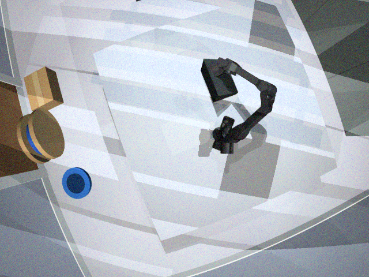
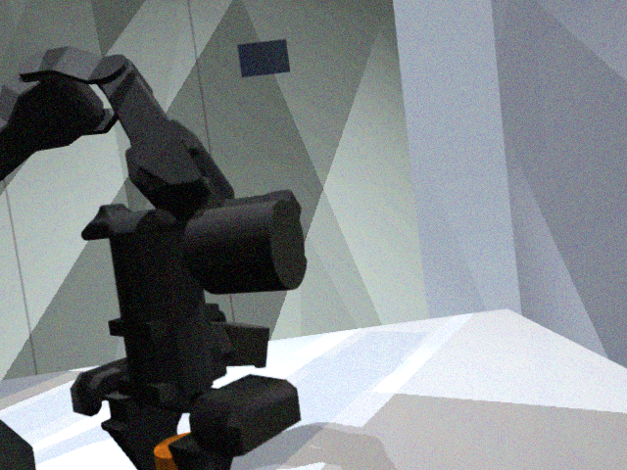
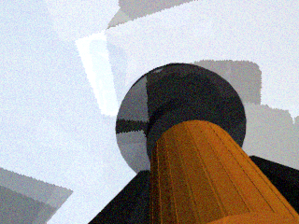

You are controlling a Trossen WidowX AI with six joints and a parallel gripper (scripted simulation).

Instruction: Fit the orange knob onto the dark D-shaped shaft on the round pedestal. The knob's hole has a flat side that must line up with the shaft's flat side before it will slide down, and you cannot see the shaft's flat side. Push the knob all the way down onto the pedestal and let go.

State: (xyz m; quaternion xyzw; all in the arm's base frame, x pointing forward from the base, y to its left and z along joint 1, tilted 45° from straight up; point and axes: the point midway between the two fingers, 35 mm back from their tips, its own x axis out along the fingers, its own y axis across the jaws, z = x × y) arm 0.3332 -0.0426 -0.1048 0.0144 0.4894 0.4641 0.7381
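Now: gripper tip 20 mm below the orange knob. From my gripper tip the other things lie so: dark shaft 40 mm below.
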